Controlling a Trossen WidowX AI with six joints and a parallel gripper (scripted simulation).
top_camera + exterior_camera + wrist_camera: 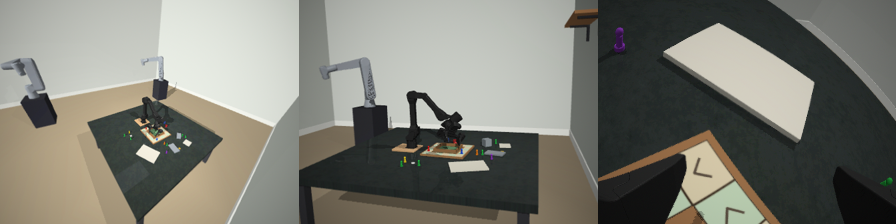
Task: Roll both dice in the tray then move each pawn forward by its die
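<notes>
The blue pawn is 3 cm ahead of my gripper tip, 5 cm to the left of it and 6 cm below it. The rest, counted from my gripper tip: cream sheet 14 cm ahead, 14 cm to the right, 8 cm below; green tray 9 cm behind, 11 cm to the left, 8 cm below; red pawn 20 cm behind, 3 cm to the left, 6 cm below.
</notes>
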